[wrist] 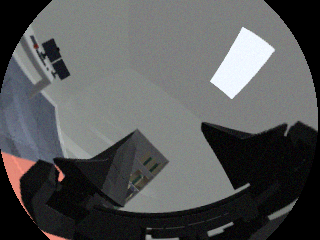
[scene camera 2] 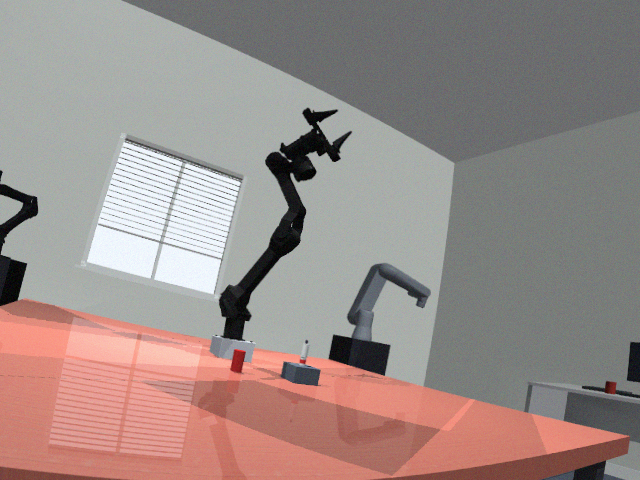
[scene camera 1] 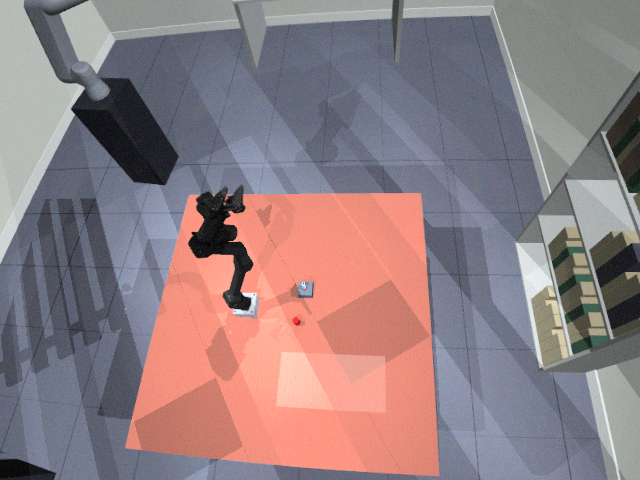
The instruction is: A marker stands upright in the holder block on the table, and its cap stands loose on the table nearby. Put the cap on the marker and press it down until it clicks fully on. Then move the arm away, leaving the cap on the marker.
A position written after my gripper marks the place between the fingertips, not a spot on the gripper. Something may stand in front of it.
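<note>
Scene camera 1 shows me my gripper (scene camera 1: 234, 186), which is open and holds nothing. I can see the gripper (wrist: 169, 130) in the wrist view too. And in scene camera 2, there is my gripper (scene camera 2: 344, 120) again.
</note>
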